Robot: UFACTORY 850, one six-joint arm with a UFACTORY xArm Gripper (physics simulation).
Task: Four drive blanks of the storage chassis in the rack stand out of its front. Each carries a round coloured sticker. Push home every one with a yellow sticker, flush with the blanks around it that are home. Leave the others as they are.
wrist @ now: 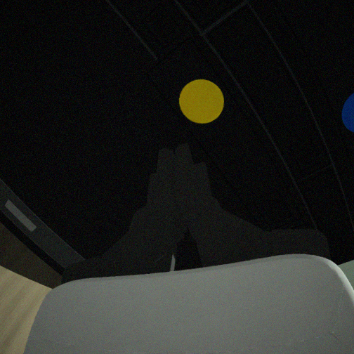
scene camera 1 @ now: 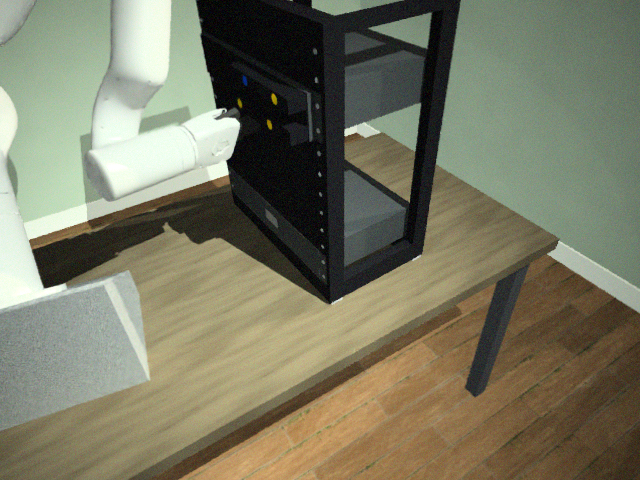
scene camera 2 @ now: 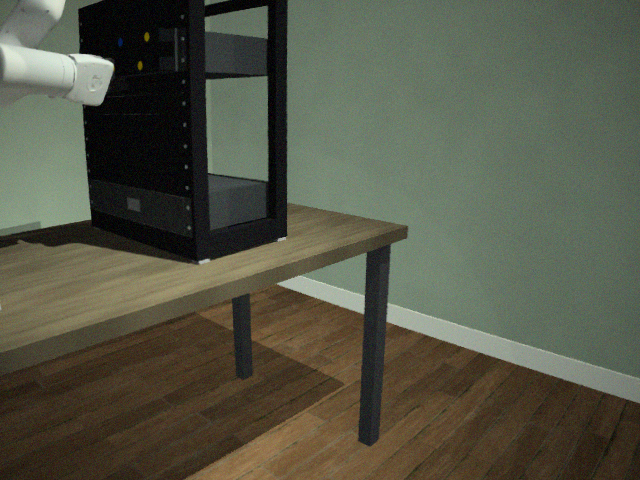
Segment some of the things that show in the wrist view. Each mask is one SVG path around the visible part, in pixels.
My gripper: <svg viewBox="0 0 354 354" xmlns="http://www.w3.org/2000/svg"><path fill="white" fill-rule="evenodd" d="M23 354L354 354L354 291L346 275L344 275L336 263L331 261L327 239L319 230L272 229L272 231L264 231L256 225L221 209L216 198L211 196L205 162L193 164L188 143L183 143L175 148L175 155L172 149L169 150L169 147L159 149L157 171L150 173L146 206L141 207L133 214L129 230L117 242L112 244L103 256L98 255L87 258L83 261L72 263L65 268L61 277L61 284L48 291L34 317ZM188 225L190 234L197 243L202 268L173 270L176 260L176 243L184 238L184 232L187 232Z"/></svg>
A rack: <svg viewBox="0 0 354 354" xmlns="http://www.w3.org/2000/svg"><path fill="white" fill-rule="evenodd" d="M188 225L187 232L184 232L184 238L176 243L177 251L173 270L202 268L197 243L192 238ZM0 0L0 222L57 273L63 275L65 268L72 263L98 255L103 256L105 251L129 230L133 214L141 207L146 206L150 173L157 171L159 149L169 147L169 150L172 149L175 155L175 148L183 143L188 143L193 164L205 162L211 196L216 198L221 209L256 225L264 231L272 231L272 229L319 230L327 239L331 261L339 265L354 259L354 0Z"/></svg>
